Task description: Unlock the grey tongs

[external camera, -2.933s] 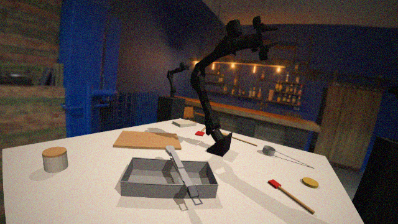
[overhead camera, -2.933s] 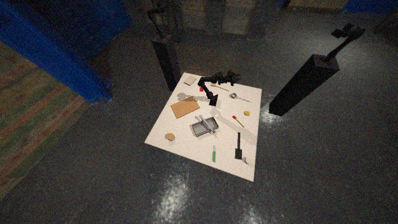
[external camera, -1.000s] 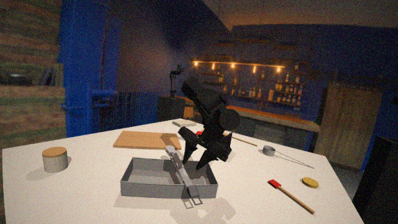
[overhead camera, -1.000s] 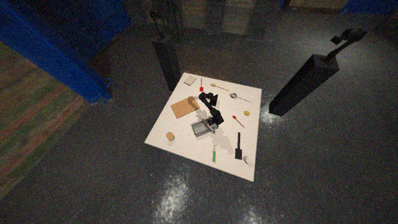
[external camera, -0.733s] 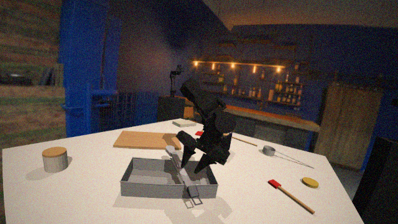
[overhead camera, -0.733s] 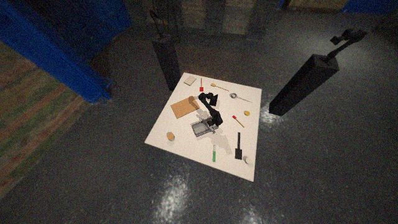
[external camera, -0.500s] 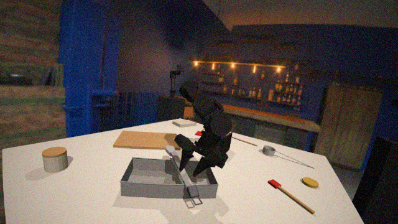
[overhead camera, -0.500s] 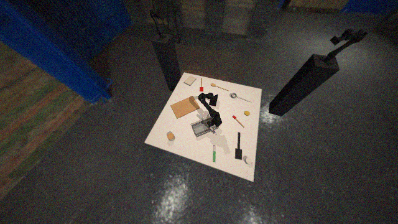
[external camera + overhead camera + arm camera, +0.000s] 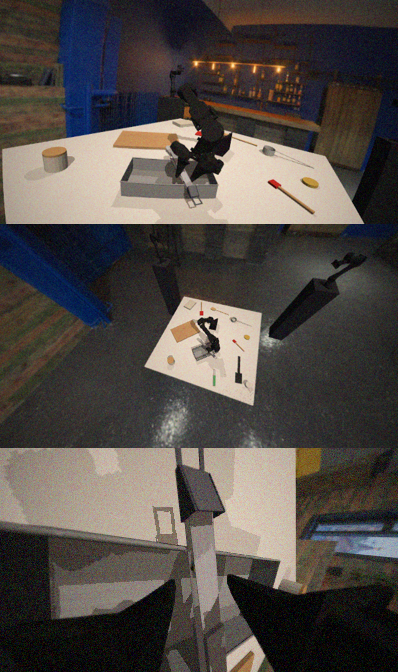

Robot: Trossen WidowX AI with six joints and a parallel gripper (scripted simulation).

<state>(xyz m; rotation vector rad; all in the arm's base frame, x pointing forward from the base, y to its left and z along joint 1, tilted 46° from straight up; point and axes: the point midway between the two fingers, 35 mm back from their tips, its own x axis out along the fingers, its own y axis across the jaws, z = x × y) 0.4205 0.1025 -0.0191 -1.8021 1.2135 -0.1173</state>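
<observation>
The grey roasting tin is 6 cm to the right of my gripper tip, 2 cm below it and 1 cm behind it. The rest, counted from my gripper tip: wooden board (43 cm to the right, 22 cm behind, 4 cm below); then black spatula (39 cm to the left, 10 cm ahead, 5 cm below); then green-handled tool (25 cm ahead, 14 cm to the left, 4 cm below).
</observation>
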